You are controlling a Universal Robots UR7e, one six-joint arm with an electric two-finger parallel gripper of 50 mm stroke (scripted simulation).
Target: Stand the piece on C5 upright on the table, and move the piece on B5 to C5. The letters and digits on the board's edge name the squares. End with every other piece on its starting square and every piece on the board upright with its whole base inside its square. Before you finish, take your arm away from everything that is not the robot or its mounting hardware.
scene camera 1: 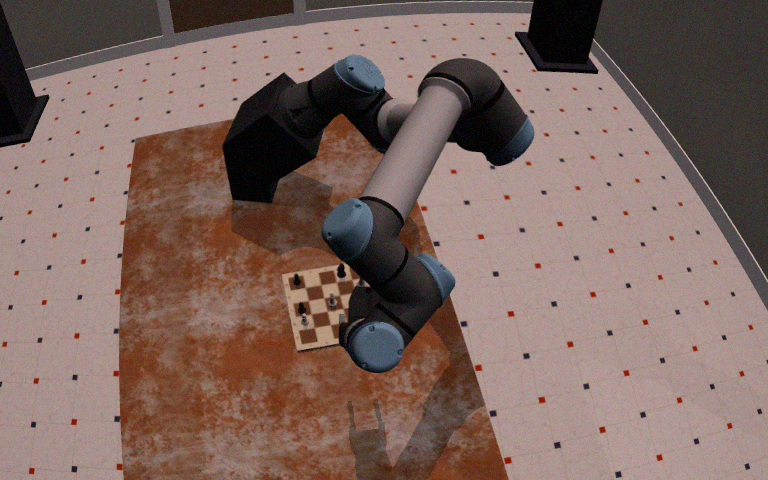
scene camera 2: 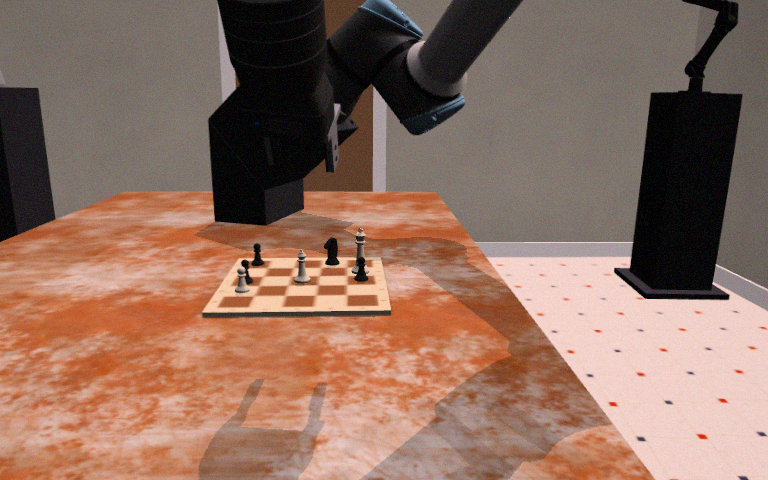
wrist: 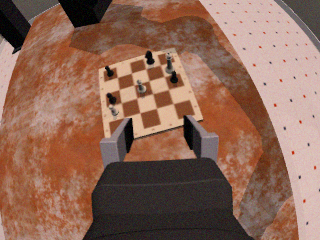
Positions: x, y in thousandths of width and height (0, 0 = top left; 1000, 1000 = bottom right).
chessboard: scene camera 1 412, 595; scene camera 2 433, 605; wrist 508, 444
